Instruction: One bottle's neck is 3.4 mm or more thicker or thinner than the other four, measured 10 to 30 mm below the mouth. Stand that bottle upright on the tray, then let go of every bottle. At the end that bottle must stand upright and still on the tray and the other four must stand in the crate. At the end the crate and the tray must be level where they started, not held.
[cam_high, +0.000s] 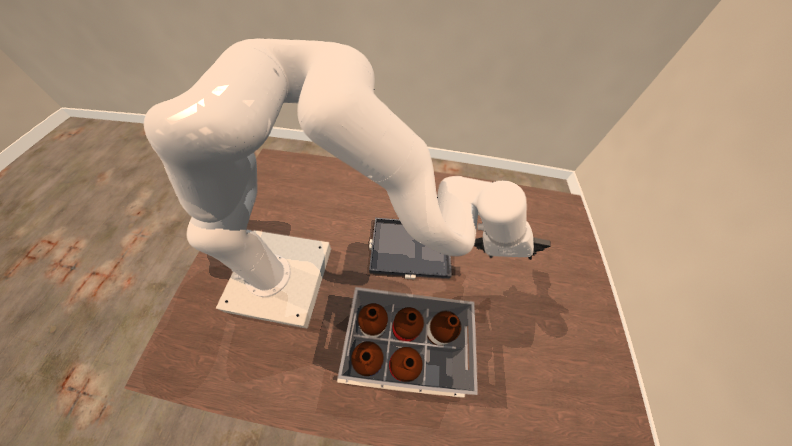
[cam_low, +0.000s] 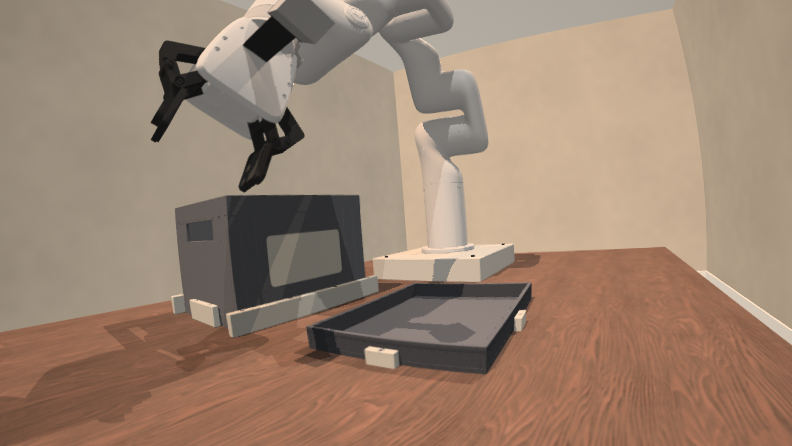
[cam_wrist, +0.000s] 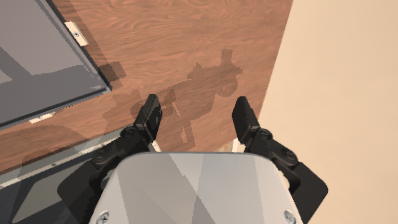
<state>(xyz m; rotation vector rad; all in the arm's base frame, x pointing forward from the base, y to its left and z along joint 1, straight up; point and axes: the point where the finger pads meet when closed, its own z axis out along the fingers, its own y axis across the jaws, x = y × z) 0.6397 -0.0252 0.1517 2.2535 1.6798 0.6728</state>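
Now: hand 26 cm past the dark grey crate, 18 cm to the left of it and 11 cm above it. From my hand the other things lie so: dark tray: 22 cm behind, 18 cm below, 12 cm to the left; brown bottle: 26 cm behind, 13 cm to the right, 11 cm below.
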